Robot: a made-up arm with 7 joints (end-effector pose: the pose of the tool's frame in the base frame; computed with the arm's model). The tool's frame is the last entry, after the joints.
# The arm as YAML. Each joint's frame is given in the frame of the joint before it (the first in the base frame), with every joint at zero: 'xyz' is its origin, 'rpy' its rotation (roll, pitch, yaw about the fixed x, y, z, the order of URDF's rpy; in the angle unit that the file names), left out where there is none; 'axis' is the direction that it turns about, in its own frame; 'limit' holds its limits. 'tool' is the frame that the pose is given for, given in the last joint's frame.
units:
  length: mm
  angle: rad
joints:
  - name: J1
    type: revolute
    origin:
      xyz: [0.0, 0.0, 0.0]
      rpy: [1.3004, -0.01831, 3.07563]
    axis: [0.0, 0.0, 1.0]
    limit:
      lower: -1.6
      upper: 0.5
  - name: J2
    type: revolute
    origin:
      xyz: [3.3, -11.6, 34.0]
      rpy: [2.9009, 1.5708, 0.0]
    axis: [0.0, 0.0, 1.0]
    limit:
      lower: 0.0
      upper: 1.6
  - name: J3
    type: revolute
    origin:
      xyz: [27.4, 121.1, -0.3]
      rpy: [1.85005, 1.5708, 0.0]
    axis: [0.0, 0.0, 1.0]
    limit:
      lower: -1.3
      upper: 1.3
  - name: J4
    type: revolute
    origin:
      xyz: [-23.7, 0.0, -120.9]
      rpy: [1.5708, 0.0, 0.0]
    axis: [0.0, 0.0, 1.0]
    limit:
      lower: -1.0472
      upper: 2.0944
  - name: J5
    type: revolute
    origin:
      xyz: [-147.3, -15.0, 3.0]
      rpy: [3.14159, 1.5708, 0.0]
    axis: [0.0, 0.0, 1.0]
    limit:
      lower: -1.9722
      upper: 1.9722
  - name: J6
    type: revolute
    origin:
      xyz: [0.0, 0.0, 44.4]
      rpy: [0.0, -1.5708, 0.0]
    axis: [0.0, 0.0, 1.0]
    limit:
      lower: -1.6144
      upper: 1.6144
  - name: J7
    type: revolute
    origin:
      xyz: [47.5, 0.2, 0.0]
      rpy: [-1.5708, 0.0, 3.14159]
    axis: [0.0, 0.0, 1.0]
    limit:
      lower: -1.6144
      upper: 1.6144
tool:
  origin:
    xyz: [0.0, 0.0, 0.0]
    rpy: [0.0, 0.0, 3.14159]
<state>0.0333 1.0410 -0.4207 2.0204 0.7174 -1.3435 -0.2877</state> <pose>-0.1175 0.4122 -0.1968 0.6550 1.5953 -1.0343</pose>
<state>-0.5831 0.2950 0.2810 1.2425 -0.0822 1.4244 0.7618</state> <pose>0.1852 0.1559 -0.4011 0.6470 2.2666 0.6769</pose>
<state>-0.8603 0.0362 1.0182 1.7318 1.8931 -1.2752 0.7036</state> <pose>0.2524 -0.0386 -0.3669 0.1558 -0.3093 -0.3816</pose>
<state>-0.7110 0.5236 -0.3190 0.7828 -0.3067 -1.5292 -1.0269</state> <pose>0.3314 0.1301 -0.2222 0.8010 -0.9497 -1.2237</pose>
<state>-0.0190 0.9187 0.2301 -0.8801 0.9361 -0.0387 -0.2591</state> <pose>0.1758 0.1213 -0.0452 1.8980 -0.6514 -0.1553</pose>
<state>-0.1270 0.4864 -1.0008 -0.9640 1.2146 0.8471 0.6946</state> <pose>0.1052 -0.0379 -0.1408 0.8675 -0.6744 0.4209</pose>
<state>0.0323 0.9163 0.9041 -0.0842 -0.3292 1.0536 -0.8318</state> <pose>0.1421 0.3765 -0.0634 -0.0058 0.6777 0.0796</pose>
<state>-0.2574 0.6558 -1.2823 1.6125 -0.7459 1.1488 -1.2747</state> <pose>-0.0124 0.3352 -0.3463 -0.7083 2.5293 0.3999</pose>
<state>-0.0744 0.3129 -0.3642 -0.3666 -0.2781 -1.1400 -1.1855</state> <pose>0.1721 0.0242 -0.1899 0.4201 -1.2818 -1.3877</pose>
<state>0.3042 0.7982 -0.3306 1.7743 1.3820 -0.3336 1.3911</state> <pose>-0.2315 0.3722 -0.2487 1.9357 0.7934 -0.8370</pose>
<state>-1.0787 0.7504 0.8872 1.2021 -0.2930 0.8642 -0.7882</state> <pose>0.3512 0.3213 -0.1633 -1.0251 0.3508 -0.2160</pose>
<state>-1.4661 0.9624 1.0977 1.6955 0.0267 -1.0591 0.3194</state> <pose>0.3570 0.3418 -0.0209 -0.4388 -0.9605 1.2325</pose>
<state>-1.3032 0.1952 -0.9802 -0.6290 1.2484 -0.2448 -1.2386</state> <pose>0.1423 -0.1742 0.0017 2.3969 -1.3812 -0.8398</pose>
